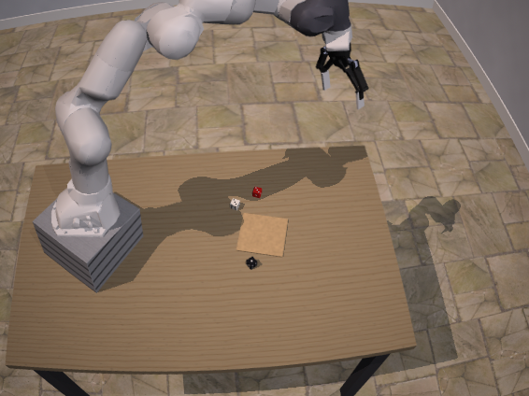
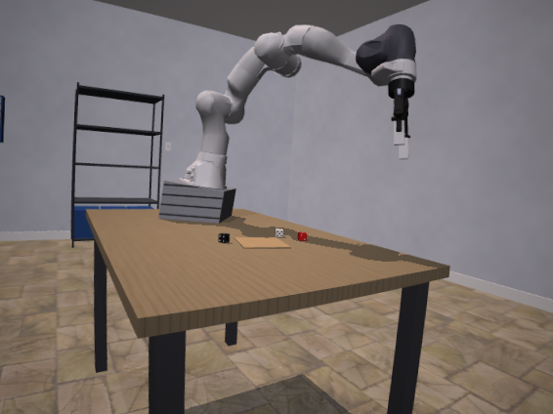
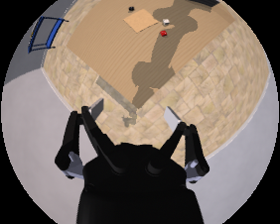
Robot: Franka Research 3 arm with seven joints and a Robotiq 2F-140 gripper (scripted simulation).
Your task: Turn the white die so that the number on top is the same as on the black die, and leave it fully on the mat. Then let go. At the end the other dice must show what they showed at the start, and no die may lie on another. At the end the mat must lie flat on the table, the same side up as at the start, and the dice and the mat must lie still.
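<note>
Now: the black die 380 mm behind my hand, 320 mm to the right of it and 300 mm below it. The rest, counted from my hand: red die: 290 mm behind, 70 mm to the right, 300 mm below; then white die: 370 mm behind, 100 mm to the right, 300 mm below; then tan mat: 320 mm behind, 230 mm to the right, 310 mm below.
</note>
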